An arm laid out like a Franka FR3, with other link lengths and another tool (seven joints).
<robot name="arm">
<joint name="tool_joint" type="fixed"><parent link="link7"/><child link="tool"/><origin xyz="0.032 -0.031 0.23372" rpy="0 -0.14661 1.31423"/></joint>
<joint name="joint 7" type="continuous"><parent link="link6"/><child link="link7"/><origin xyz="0.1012 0 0" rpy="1.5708 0 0"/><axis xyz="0 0 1"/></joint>
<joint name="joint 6" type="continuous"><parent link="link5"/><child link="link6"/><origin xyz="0 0 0" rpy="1.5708 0 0"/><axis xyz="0 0 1"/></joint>
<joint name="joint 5" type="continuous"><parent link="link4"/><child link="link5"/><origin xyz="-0.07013 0.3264 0" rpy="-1.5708 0 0"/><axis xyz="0 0 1"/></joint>
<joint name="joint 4" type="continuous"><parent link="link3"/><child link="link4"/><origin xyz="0.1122 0 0" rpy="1.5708 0 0"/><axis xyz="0 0 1"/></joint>
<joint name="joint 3" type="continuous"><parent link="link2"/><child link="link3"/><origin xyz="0 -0.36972 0" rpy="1.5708 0 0"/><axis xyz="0 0 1"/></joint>
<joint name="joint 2" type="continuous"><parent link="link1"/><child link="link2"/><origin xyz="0 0 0" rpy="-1.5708 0 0"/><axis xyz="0 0 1"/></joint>
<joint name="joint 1" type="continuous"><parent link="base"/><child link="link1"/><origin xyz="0 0 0.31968" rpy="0 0 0"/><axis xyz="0 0 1"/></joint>
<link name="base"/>
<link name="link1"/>
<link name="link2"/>
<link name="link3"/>
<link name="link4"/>
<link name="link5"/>
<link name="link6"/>
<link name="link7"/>
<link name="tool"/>
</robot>
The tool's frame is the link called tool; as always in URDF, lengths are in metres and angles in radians. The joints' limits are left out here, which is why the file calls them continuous.
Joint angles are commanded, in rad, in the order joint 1, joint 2, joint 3, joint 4, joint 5, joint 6, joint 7. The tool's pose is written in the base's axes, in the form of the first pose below.
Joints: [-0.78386 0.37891 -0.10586 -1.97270 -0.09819 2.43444 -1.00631]
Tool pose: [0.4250 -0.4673 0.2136 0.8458 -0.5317 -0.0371 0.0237]
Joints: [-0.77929 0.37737 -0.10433 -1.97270 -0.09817 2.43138 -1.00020]
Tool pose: [0.4277 -0.4644 0.2142 0.8457 -0.5318 -0.0374 0.0230]
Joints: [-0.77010 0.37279 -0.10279 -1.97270 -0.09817 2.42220 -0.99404]
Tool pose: [0.4317 -0.4589 0.2161 0.8467 -0.5302 -0.0391 0.0221]
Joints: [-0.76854 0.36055 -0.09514 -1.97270 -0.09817 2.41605 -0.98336]
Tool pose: [0.4361 -0.4551 0.2231 0.8461 -0.5314 -0.0352 0.0210]
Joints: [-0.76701 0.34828 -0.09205 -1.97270 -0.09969 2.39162 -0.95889]
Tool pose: [0.4356 -0.4509 0.2281 0.8404 -0.5402 -0.0399 0.0185]
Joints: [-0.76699 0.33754 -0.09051 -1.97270 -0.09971 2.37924 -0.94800]
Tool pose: [0.4353 -0.4493 0.2335 0.8375 -0.5447 -0.0401 0.0176]
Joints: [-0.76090 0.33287 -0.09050 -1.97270 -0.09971 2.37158 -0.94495]
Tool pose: [0.4372 -0.4458 0.2356 0.8381 -0.5436 -0.0413 0.0172]
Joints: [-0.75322 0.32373 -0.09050 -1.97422 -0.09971 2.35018 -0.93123]
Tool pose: [0.4375 -0.4396 0.2384 0.8358 -0.5468 -0.0473 0.0153]
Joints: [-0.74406 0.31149 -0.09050 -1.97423 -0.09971 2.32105 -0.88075]
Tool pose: [0.4390 -0.4332 0.2430 0.8235 -0.5648 -0.0531 0.0121]
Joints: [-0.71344 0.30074 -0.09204 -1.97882 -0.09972 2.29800 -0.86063]
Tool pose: [0.4473 -0.4167 0.2454 0.8251 -0.5617 -0.0602 0.0109]
